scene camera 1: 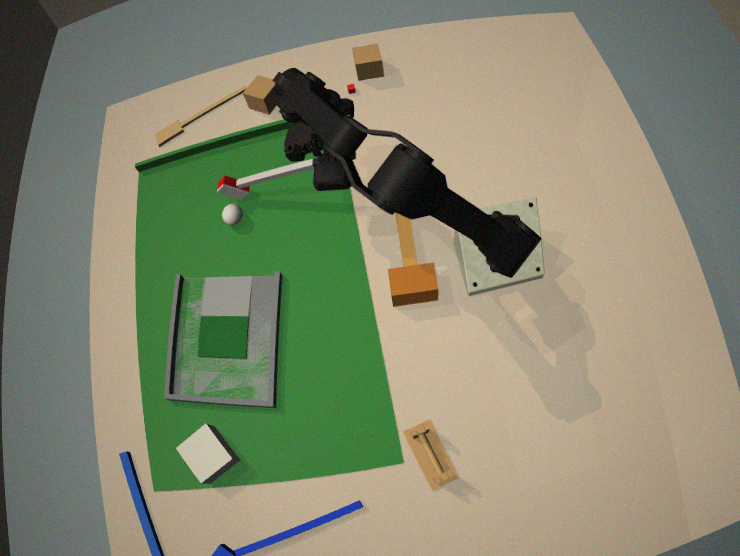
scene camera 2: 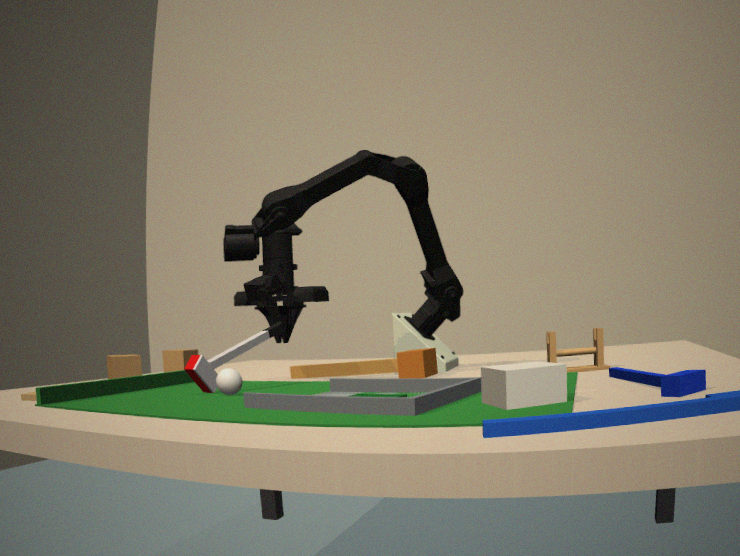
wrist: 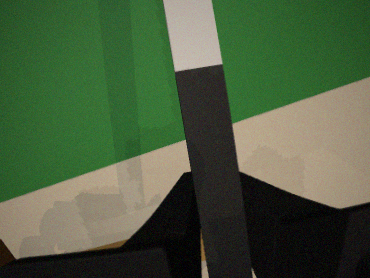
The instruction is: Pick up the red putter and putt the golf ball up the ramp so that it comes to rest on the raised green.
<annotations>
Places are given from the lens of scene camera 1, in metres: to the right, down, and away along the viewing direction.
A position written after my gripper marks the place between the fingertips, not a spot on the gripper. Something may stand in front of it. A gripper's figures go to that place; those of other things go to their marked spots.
my gripper point(scene camera 1: 341, 166): -0.05, -0.20, 1.03
orange mallet point(scene camera 1: 411, 284): 0.07, 0.01, 0.96
</annotations>
